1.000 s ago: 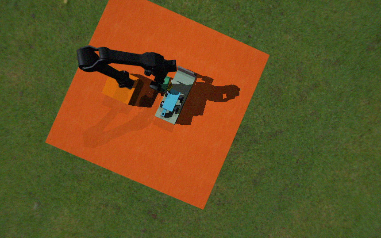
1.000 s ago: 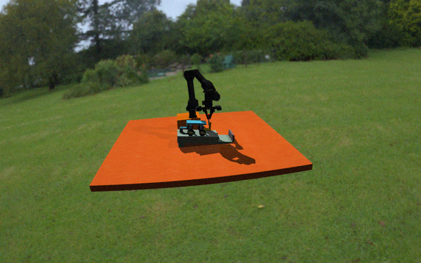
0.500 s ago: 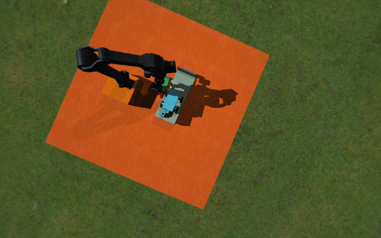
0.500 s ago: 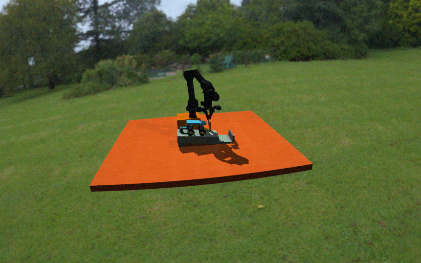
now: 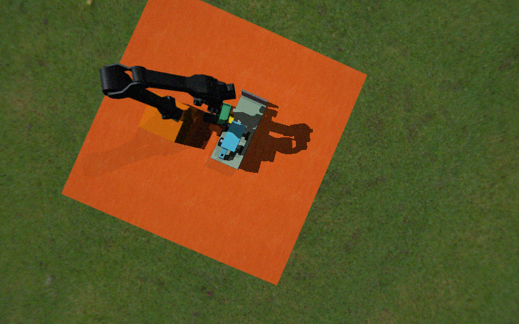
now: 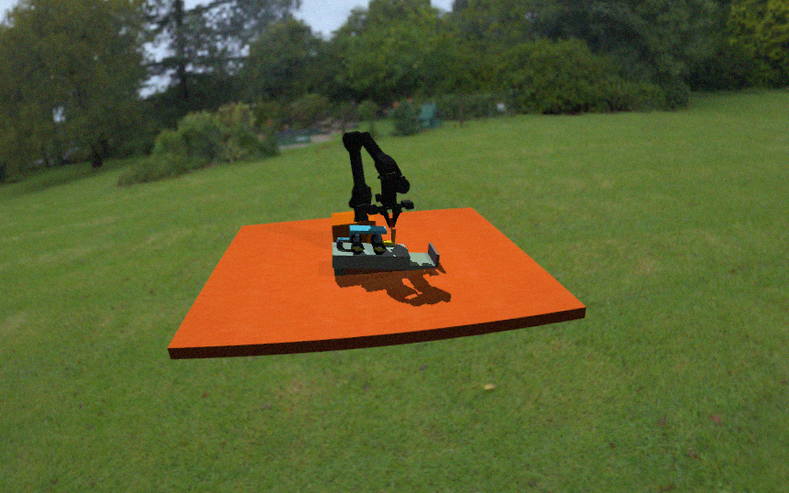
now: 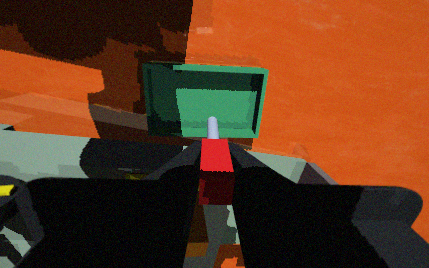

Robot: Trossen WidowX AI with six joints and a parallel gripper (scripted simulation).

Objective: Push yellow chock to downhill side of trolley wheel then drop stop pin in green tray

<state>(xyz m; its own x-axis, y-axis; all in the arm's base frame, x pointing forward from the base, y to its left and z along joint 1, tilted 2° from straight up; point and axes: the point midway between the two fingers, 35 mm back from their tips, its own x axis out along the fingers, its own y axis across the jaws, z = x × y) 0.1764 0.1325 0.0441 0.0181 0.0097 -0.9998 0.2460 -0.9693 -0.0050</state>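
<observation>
Now: the green tray 120 mm below my gripper tip. Also, from my gripper tip: yellow chock (70 mm ahead, 30 mm below, 20 mm to the right); blue trolley (140 mm ahead, 100 mm to the right); stop pin (right at my gripper tip).
</observation>
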